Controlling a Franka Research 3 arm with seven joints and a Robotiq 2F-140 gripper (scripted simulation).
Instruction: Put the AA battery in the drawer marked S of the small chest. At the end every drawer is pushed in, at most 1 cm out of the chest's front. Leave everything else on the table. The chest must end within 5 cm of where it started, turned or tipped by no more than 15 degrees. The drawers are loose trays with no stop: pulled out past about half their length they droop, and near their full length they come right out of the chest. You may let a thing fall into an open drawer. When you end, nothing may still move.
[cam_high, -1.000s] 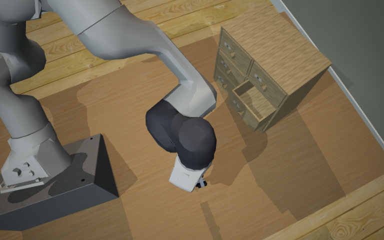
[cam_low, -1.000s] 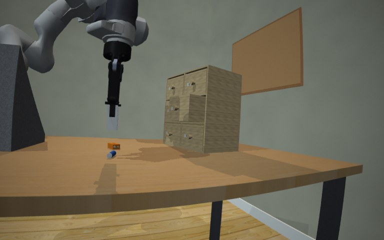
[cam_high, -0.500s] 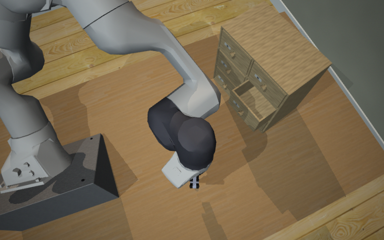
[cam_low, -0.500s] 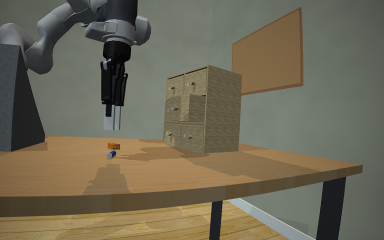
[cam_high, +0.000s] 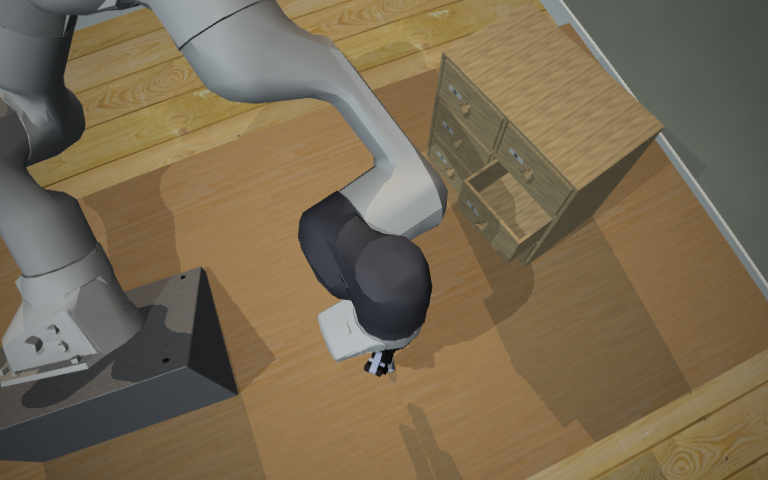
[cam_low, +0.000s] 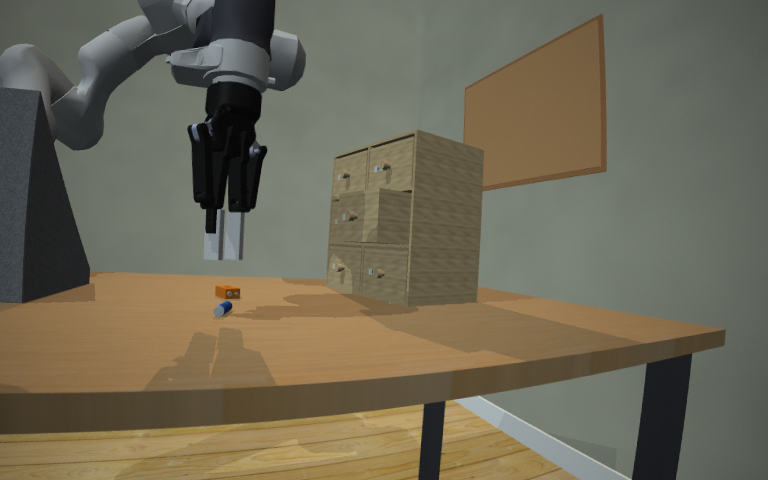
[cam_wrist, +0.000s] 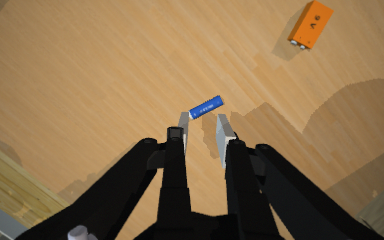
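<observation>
My gripper is now 10 cm above the blue AA battery. Round my hand: small orange object 16 cm to the left, 10 cm below; drawer 30 cm ahead, 17 cm to the left, 3 cm above.
</observation>
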